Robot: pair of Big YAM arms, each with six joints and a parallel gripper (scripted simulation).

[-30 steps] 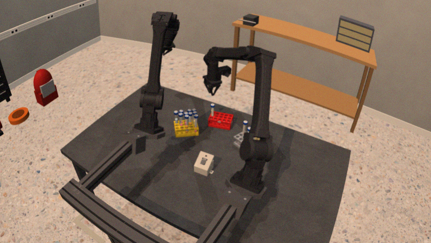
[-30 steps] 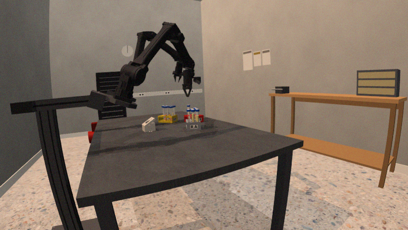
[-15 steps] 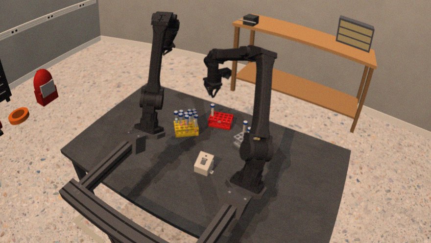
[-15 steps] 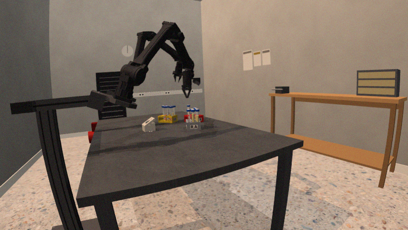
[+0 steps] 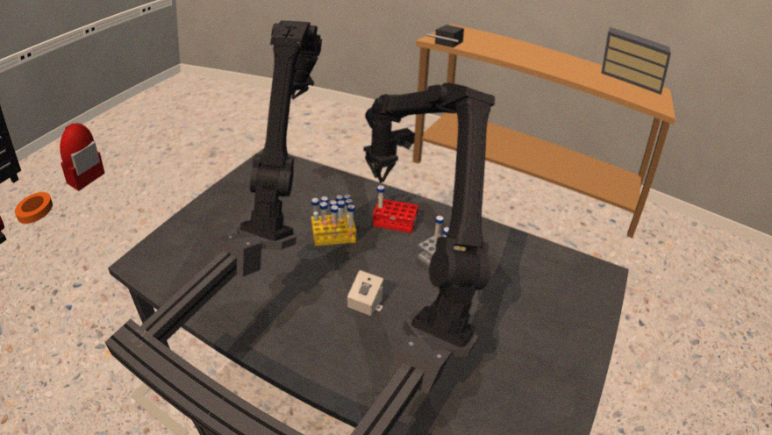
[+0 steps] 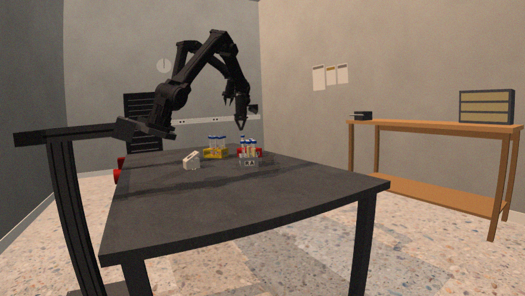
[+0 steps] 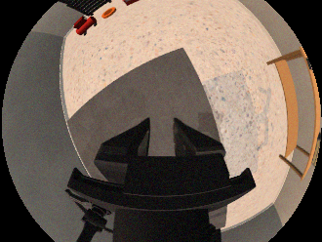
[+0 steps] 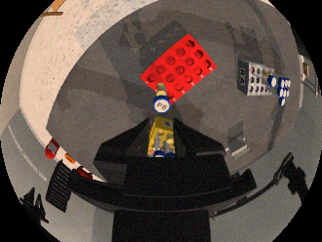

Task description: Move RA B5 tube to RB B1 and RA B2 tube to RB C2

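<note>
Now: right hand 3 cm short of the red rack, 5 cm to the left of it and 14 cm above it.
</note>
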